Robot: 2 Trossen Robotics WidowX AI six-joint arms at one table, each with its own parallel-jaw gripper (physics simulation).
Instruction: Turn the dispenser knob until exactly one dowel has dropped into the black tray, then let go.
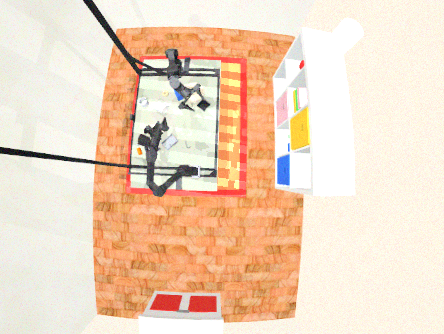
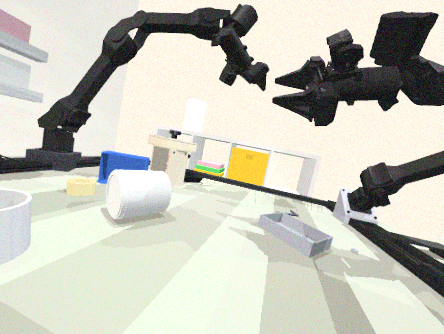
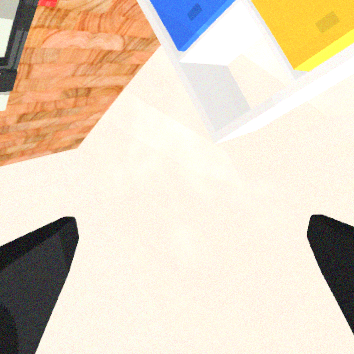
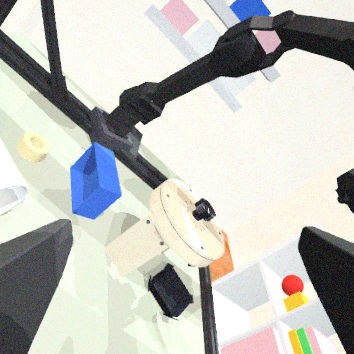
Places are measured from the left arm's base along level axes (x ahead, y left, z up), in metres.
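Pixels of known places: left gripper, between the fingertips: [image 1: 199, 106] [image 2: 257, 86] [image 3: 193, 226]; right gripper, between the fingertips: [image 1: 161, 119] [image 2: 273, 89] [image 4: 188, 234]; left arm's base, origin of its link: [image 2: 56, 150] [image 4: 114, 126]; right arm's base, origin of its link: [image 1: 195, 171] [image 2: 358, 203].
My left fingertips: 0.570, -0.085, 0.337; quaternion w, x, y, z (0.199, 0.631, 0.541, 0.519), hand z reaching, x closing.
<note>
For each thing: its middle in the pictures, then the offset to it from my left fingertips, as dx, dy, dz.
- cream dispenser, middle of its body: [image 4: 189, 220] [image 2: 173, 143] [image 1: 194, 92] -0.242, +0.069, -0.254
- black knob, middle of its body: [image 4: 195, 215] [image 2: 174, 138] -0.242, +0.069, -0.238
- black tray, middle of its body: [image 4: 168, 291] [image 2: 189, 177] [image 1: 203, 105] -0.157, +0.096, -0.372
- blue bin, middle of its body: [image 4: 93, 180] [image 2: 125, 169] -0.371, -0.033, -0.344
- pale yellow ring, middle of its body: [image 4: 33, 146] [image 2: 81, 186] -0.443, -0.128, -0.372
- white cylinder, middle of its body: [image 2: 138, 193] [image 1: 162, 107] -0.331, -0.212, -0.350
- grey tray, middle of its body: [image 2: 293, 230] [image 1: 169, 142] -0.038, -0.319, -0.372
The cream dispenser [image 2: 175, 162] [image 4: 167, 215] stands upright on the table, with a round drum on top and a black knob [image 2: 174, 133] [image 4: 204, 210]. The black tray [image 1: 203, 104] [image 4: 177, 306] sits beside its foot; its inside is dark, and no dowel can be made out in it. My left gripper [image 1: 196, 99] [image 2: 246, 86] [image 3: 193, 226] is open and empty, high above the table and apart from the knob. My right gripper [image 1: 159, 121] [image 2: 275, 90] [image 4: 188, 234] is open and empty, high over the table and away from the dispenser.
A blue bin [image 2: 125, 167] [image 4: 95, 185] stands beside the dispenser. A pale yellow ring [image 2: 81, 193] [image 4: 24, 151] and a white cylinder [image 2: 145, 192] lie nearby. A grey tray [image 1: 170, 141] [image 2: 285, 237] lies farther off. Black frame rails [image 4: 80, 116] run along the table's edge.
</note>
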